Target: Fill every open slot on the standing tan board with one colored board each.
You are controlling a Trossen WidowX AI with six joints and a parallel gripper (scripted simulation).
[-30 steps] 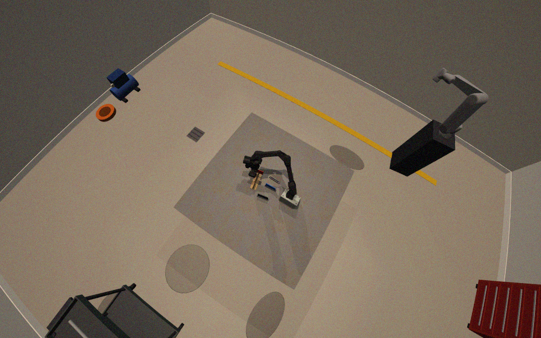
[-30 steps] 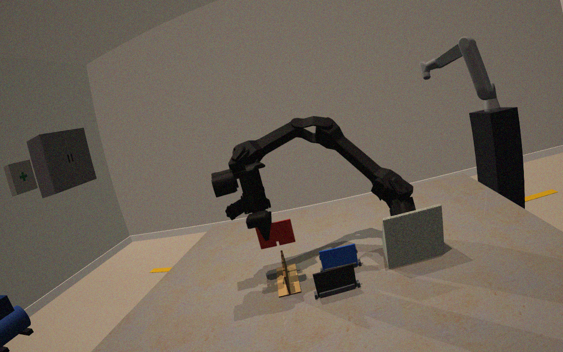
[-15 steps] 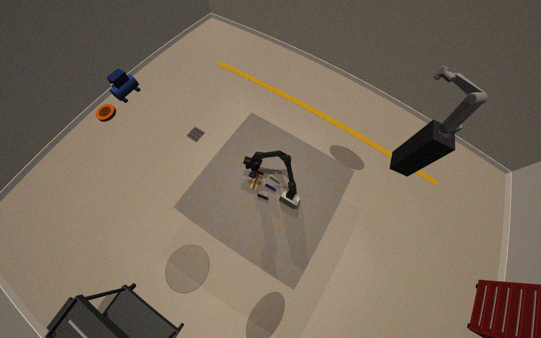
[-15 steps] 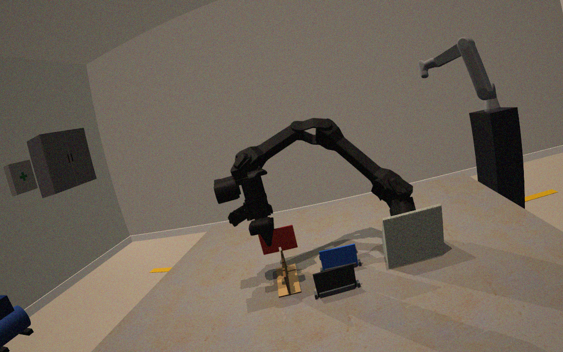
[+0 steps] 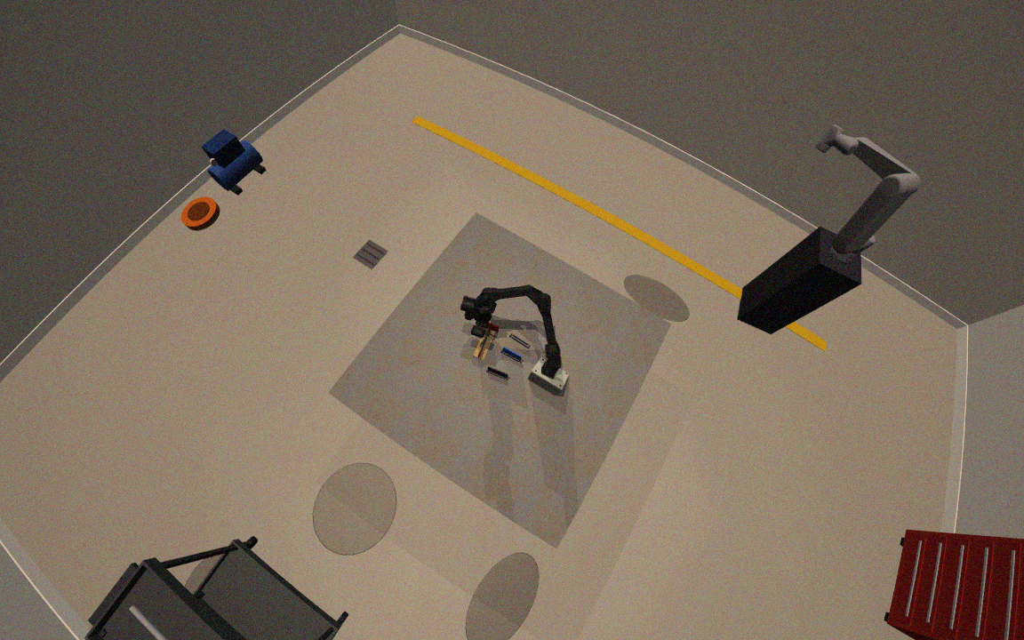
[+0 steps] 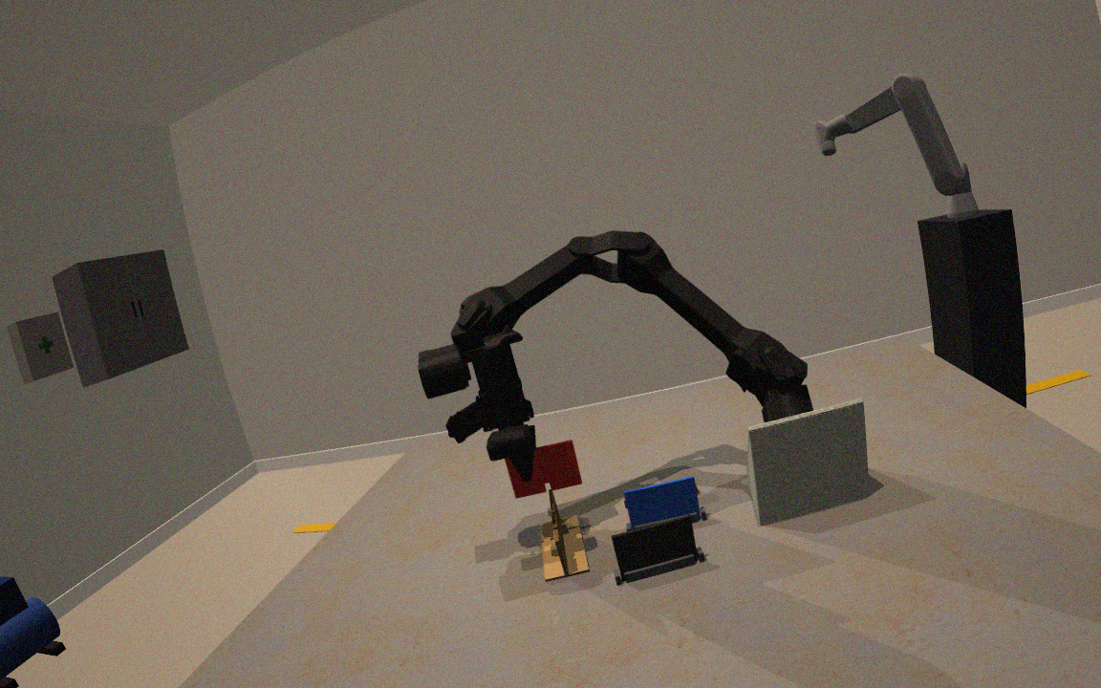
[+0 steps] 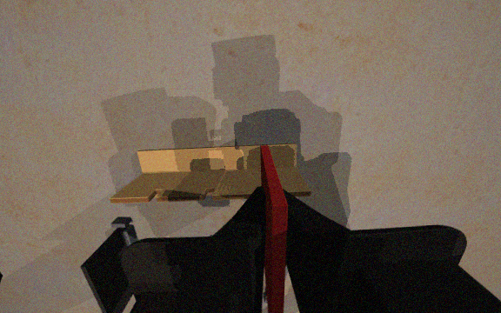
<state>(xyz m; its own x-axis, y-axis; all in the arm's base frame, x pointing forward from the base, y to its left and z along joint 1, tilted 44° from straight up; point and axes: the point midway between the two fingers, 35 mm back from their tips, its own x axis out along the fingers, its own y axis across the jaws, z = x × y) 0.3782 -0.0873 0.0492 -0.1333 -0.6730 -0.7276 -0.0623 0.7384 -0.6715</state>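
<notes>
Right now my gripper tip is 18 cm past the blue board, 6 cm to the right of it and 7 cm above it. From my gripper tip the other things lie so: tan board (3 cm behind, 5 cm to the left, 7 cm below); red board (3 cm behind); black board (16 cm behind, 17 cm to the left, 7 cm below).
</notes>
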